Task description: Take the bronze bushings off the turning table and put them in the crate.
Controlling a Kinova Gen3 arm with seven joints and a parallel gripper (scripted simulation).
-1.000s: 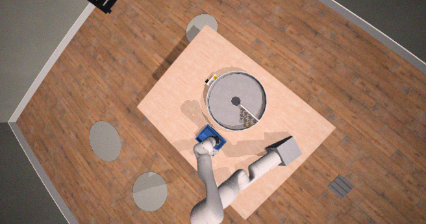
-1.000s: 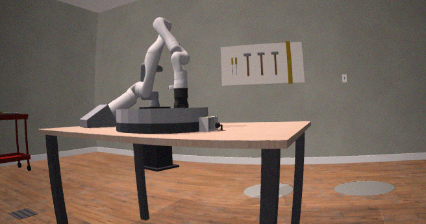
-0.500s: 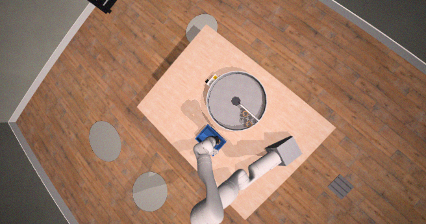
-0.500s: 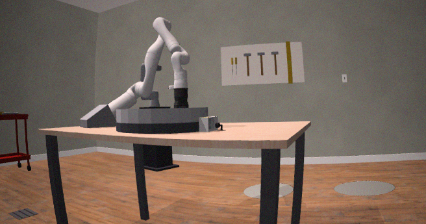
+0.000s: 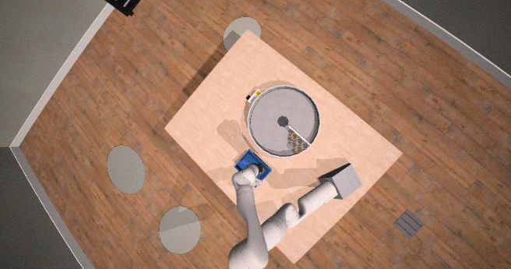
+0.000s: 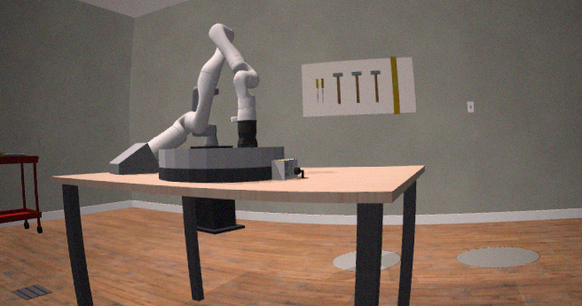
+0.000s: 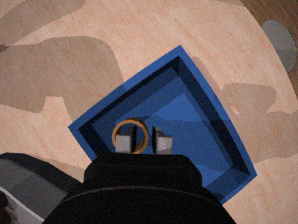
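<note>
Right now my hand is 30 mm short of the blue crate, 20 mm to the right of it and 20 mm above it. Also, from my hand: grey turning table: 160 mm ahead, 300 mm to the right, 10 mm above.
</note>
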